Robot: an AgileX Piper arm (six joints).
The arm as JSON. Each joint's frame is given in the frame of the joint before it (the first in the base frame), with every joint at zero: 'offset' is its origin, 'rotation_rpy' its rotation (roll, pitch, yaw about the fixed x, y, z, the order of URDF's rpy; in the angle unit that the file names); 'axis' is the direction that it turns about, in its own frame. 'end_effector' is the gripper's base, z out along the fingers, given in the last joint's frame.
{
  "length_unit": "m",
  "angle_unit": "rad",
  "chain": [
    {
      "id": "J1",
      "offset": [
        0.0,
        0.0,
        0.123
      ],
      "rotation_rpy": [
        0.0,
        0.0,
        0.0
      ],
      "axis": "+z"
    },
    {
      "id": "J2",
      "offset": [
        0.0,
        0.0,
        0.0
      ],
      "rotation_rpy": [
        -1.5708,
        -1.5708,
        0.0
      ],
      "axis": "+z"
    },
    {
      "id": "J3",
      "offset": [
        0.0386,
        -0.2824,
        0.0
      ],
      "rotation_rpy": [
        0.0,
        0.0,
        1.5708
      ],
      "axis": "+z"
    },
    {
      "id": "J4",
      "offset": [
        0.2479,
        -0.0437,
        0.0
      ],
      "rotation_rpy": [
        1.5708,
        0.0,
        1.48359
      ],
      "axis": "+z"
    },
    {
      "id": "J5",
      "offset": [
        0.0,
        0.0,
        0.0
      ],
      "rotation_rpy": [
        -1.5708,
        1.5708,
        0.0
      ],
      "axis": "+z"
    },
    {
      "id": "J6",
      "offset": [
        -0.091,
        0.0,
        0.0
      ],
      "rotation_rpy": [
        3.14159,
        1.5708,
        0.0
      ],
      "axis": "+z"
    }
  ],
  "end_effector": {
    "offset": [
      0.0,
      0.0,
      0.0
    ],
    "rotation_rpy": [
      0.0,
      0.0,
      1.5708
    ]
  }
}
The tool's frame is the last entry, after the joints.
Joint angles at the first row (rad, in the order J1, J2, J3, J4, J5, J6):
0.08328 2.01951 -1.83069 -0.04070 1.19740 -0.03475
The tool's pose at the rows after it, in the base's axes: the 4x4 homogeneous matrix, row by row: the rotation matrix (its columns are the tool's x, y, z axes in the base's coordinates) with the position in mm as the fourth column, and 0 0 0 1 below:
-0.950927 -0.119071 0.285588 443.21; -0.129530 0.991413 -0.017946 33.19; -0.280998 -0.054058 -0.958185 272.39; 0 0 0 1
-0.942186 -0.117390 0.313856 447.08; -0.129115 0.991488 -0.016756 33.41; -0.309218 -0.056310 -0.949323 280.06; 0 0 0 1
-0.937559 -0.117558 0.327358 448.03; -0.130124 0.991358 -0.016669 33.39; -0.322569 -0.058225 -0.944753 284.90; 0 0 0 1
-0.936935 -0.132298 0.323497 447.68; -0.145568 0.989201 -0.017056 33.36; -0.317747 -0.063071 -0.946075 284.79; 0 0 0 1
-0.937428 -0.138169 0.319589 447.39; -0.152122 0.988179 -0.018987 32.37; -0.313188 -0.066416 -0.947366 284.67; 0 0 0 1
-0.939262 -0.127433 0.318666 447.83; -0.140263 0.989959 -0.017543 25.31; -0.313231 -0.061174 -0.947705 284.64; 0 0 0 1
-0.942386 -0.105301 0.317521 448.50; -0.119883 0.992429 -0.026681 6.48; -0.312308 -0.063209 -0.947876 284.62; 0 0 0 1
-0.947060 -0.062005 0.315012 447.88; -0.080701 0.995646 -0.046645 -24.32; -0.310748 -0.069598 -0.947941 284.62; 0 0 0 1
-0.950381 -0.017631 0.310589 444.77; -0.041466 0.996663 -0.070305 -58.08; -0.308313 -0.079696 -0.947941 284.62; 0 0 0 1
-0.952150 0.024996 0.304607 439.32; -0.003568 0.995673 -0.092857 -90.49; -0.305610 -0.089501 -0.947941 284.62; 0 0 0 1
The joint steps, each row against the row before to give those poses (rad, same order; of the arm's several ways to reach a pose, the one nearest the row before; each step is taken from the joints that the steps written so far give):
0.00000 0.04150 -0.07815 -0.00368 0.02145 0.00000
0.00000 0.00699 -0.03894 -0.00120 0.00232 0.00001
-0.00001 0.00000 -0.01760 -0.00105 0.00339 -0.00120
0.00001 0.00001 -0.00007 0.00000 0.00415 -0.01566
-0.00194 -0.00001 0.00003 -0.00097 0.00417 -0.00822
-0.01718 0.00000 0.00000 0.00737 0.00010 -0.00675
-0.04293 0.00003 -0.00003 0.00480 0.00000 -0.02177
-0.06908 -0.00003 0.00002 0.00201 0.00001 -0.02689
-0.07560 0.00003 -0.00005 0.00000 0.00002 -0.03262
-0.07329 -0.00001 0.00003 0.00000 -0.00001 -0.03195

